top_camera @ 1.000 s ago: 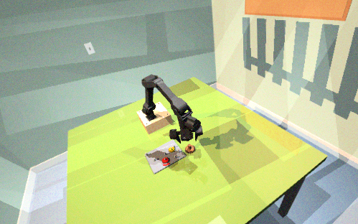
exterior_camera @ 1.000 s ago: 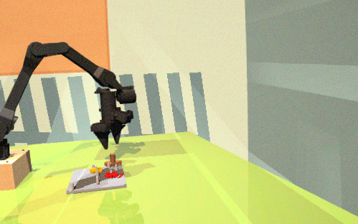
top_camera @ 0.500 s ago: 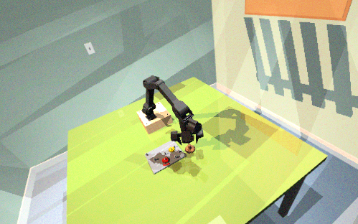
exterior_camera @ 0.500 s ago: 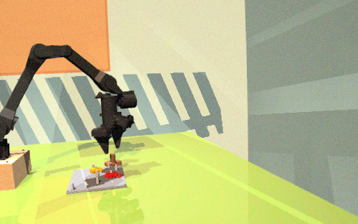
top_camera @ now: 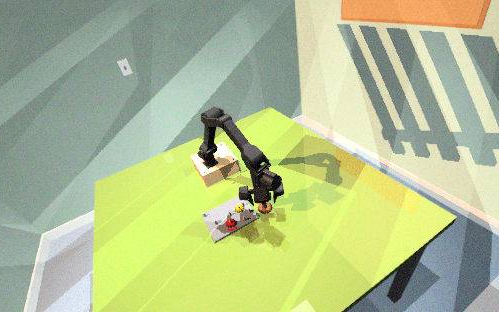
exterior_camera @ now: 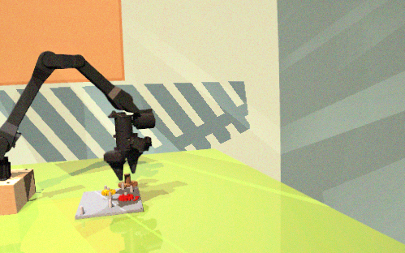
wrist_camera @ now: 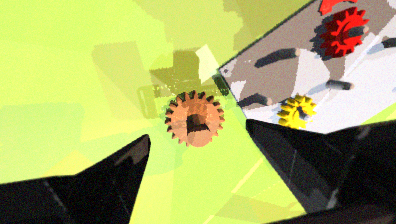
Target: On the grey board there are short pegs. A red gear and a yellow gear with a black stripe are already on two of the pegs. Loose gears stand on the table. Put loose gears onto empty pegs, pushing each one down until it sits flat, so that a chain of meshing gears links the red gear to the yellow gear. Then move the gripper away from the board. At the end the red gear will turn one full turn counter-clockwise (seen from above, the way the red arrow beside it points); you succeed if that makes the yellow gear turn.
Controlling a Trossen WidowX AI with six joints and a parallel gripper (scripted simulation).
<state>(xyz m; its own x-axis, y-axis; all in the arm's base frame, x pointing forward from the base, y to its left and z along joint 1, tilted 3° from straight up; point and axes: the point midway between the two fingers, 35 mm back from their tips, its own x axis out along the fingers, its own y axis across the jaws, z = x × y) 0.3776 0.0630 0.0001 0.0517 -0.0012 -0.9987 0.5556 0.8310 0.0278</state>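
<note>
Right now my gripper tip is 10 mm above the orange gear. From my gripper tip the other things lie so: red gear: 160 mm to the right, 30 mm behind, 10 mm below; yellow gear: 90 mm to the right, 70 mm behind, 10 mm below; red arrow: 170 mm to the right, 20 mm below.
</note>
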